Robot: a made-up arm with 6 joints. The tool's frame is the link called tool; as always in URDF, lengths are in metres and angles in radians.
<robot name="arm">
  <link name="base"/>
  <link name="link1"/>
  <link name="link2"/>
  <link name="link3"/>
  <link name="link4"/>
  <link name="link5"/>
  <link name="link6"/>
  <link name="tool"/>
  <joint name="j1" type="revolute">
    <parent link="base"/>
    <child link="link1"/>
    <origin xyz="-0.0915 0.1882 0.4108" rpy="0 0 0"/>
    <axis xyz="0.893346 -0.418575 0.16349"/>
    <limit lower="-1.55" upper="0.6" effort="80" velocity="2.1"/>
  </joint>
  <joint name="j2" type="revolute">
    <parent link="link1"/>
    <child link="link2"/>
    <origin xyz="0.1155 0.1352 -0.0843" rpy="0 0 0"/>
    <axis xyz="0 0 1"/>
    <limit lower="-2.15" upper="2.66" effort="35" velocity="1.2"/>
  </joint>
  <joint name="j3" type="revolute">
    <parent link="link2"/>
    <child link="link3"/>
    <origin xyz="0.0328 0.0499 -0.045" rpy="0 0 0"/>
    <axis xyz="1 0 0"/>
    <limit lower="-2.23" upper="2.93" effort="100" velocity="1.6"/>
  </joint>
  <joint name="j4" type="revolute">
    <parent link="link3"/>
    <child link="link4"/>
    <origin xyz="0.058 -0.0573 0.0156" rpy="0 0 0"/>
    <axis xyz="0 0 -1"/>
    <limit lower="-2.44" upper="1.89" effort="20" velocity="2.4"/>
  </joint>
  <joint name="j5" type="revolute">
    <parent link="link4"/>
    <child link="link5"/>
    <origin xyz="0.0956 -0.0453 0.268" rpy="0 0 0"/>
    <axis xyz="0 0 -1"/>
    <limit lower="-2.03" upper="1.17" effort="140" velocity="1.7"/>
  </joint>
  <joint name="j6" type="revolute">
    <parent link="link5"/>
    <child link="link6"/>
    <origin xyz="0.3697 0.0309 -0.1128" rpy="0 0 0"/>
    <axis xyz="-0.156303 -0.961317 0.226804"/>
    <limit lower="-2.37" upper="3.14" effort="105" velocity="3.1"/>
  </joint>
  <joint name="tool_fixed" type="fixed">
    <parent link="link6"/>
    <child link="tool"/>
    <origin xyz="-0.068 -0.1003 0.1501" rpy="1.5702 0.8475 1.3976"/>
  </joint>
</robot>
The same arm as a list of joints. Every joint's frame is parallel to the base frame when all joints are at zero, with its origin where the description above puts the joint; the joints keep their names.
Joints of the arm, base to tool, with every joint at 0 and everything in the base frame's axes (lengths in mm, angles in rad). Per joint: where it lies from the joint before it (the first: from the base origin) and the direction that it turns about. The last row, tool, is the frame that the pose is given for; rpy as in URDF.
j1: axis 0.893325 -0.418612 0.163505 offset -91.5 188.2 410.8
j2: axis +z offset 115.5 135.2 -84.3
j3: axis +x offset 32.8 49.9 -45.0
j4: axis -z offset 58.0 -57.3 15.6
j5: axis -z offset 95.6 -45.3 268.0
j6: axis -0.156303 -0.961317 0.226804 offset 369.7 30.9 -112.8
tool: offset -68.0 -100.3 150.1 rpy 1.5702 0.8475 1.3976
Joint limits (rad, base to tool): -1.5500..0.6000 -2.1500..2.6600 -2.2300..2.9300 -2.4400..1.8900 -2.0300..1.1700 -2.3700..3.1400

